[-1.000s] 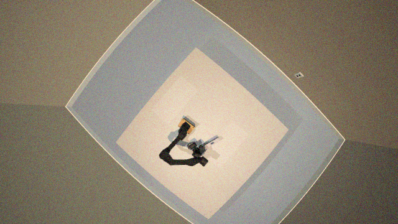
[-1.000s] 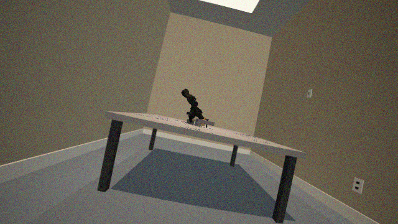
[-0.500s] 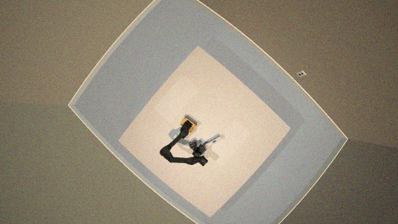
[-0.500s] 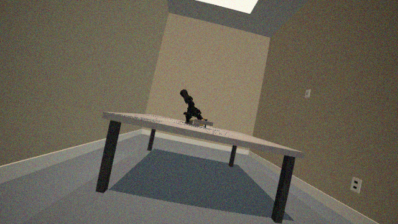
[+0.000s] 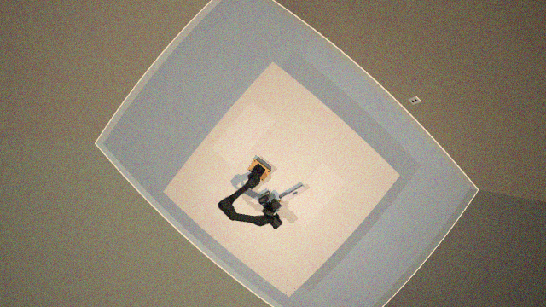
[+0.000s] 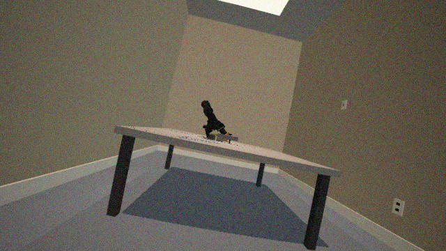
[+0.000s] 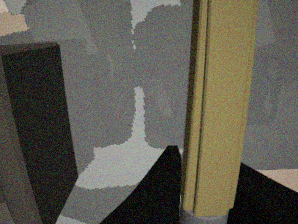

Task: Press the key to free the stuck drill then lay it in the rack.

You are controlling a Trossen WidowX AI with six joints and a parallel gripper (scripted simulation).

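My gripper tip is 10 mm short of the olive-yellow drill, 40 mm to the right of it and 30 mm below it. The rest, counted from my gripper tip: grey rack 70 mm behind, 30 mm to the left, 10 mm above.
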